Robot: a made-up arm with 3 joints. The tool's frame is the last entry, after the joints. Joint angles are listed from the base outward.
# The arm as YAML. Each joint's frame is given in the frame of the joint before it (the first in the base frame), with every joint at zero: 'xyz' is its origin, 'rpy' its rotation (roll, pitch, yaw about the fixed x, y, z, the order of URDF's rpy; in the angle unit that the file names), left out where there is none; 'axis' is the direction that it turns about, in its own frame. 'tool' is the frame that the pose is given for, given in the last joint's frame.
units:
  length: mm
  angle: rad
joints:
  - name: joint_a
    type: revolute
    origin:
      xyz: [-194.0, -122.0, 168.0]
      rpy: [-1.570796, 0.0, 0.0]
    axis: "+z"
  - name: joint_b
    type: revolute
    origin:
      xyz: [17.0, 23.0, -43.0]
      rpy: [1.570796, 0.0, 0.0]
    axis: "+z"
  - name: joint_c
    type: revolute
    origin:
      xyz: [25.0, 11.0, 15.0]
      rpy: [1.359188, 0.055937, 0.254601]
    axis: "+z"
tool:
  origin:
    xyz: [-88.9, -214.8, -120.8]
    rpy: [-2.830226, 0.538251, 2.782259]
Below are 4 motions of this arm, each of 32 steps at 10 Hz.
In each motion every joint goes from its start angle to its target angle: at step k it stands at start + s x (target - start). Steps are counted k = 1, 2, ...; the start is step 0. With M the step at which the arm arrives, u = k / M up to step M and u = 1 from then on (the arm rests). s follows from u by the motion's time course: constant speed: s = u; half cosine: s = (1 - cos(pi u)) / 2; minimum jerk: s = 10 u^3 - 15 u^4 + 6 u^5.
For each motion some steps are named. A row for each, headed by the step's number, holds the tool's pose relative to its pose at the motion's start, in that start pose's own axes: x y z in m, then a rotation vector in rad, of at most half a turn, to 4 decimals.
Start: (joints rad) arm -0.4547 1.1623 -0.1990
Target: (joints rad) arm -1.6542 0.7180 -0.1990
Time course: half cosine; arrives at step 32
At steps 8, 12, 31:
8: -0.0313 -0.0124 -0.0107 0.0784 -0.1695 -0.0144
12: -0.0659 -0.0230 -0.0281 0.1560 -0.3602 -0.0398
31: -0.1876 -0.0164 -0.1588 0.3838 -1.1752 -0.2755

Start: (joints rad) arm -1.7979 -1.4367 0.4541
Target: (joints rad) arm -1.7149 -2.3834 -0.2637
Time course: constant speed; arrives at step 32
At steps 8, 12, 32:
8: 0.0204 -0.0031 -0.0160 0.1268 -0.1600 0.2582
12: 0.0315 0.0008 -0.0196 0.1755 -0.2399 0.3925
32: 0.0578 0.0617 0.0067 0.2516 -0.6313 1.0925

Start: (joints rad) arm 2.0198 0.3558 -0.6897
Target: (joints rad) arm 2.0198 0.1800 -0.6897
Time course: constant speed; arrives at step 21
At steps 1, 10, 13, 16, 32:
1: 0.0007 0.0013 0.0010 -0.0054 -0.0019 0.0061
10: 0.0064 0.0132 0.0097 -0.0538 -0.0188 0.0613
13: 0.0082 0.0173 0.0125 -0.0700 -0.0244 0.0797
16: 0.0098 0.0216 0.0152 -0.0861 -0.0301 0.0981
32: 0.0124 0.0287 0.0197 -0.1130 -0.0395 0.1287

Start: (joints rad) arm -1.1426 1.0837 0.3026
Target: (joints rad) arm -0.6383 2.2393 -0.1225
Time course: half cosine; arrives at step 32
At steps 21, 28, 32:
21: 0.1050 0.0023 -0.0710 -0.1043 0.8648 -0.1641
28: 0.1035 -0.0090 -0.0915 -0.1301 1.0801 -0.3006
32: 0.1018 -0.0113 -0.0939 -0.1341 1.1128 -0.3277

